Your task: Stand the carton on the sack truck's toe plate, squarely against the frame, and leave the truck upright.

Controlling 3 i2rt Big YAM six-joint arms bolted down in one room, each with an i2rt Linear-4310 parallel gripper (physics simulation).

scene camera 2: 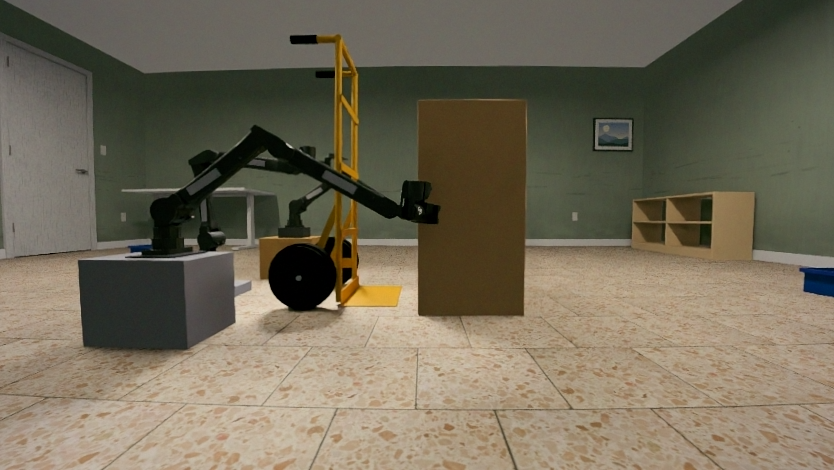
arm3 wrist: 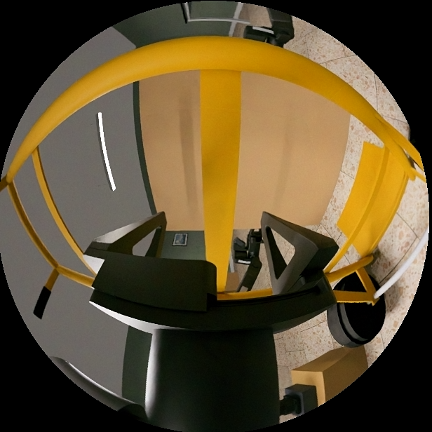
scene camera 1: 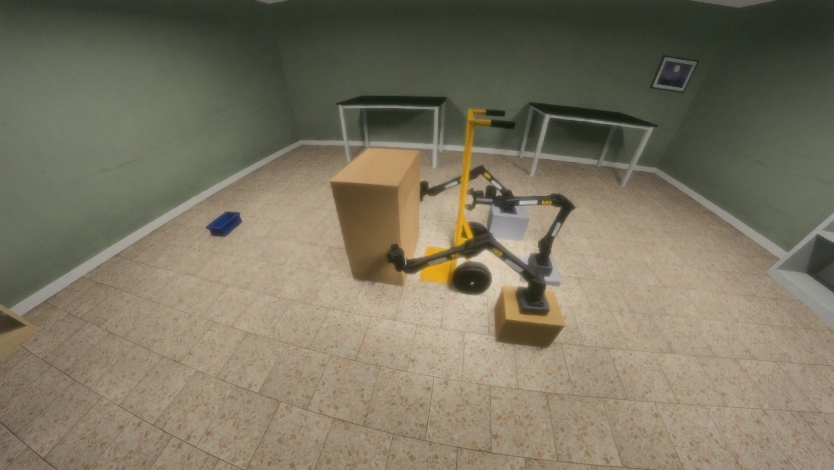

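The tall tan carton [arm3 wrist: 300,150] [scene camera 1: 370,221] [scene camera 2: 472,204] stands upright on the floor, a little beyond the toe plate [arm3 wrist: 362,185] [scene camera 1: 434,271] [scene camera 2: 379,294]. The yellow sack truck [arm3 wrist: 220,150] [scene camera 1: 466,169] [scene camera 2: 338,145] stands upright on its wheels. Arm3's gripper [arm3 wrist: 214,216] is open behind the frame, its fingers spread either side of the yellow middle bar. In scene camera 1, the near arm's gripper [scene camera 1: 396,258] and the far arm's gripper [scene camera 1: 423,191] are at the carton; their fingers are unclear. The middle arm's gripper [scene camera 1: 470,199] is by the frame. In scene camera 2, the near arm's gripper [scene camera 2: 433,212] overlaps the carton's left edge.
The near arm stands on a tan block [scene camera 1: 528,326] and the far arm on a grey block [scene camera 1: 508,224] [scene camera 2: 134,303] in scene camera 1. Two dark-topped tables [scene camera 1: 392,101] [scene camera 1: 589,113] stand at the back. A blue bin [scene camera 1: 224,224] [scene camera 2: 819,282] lies on the floor.
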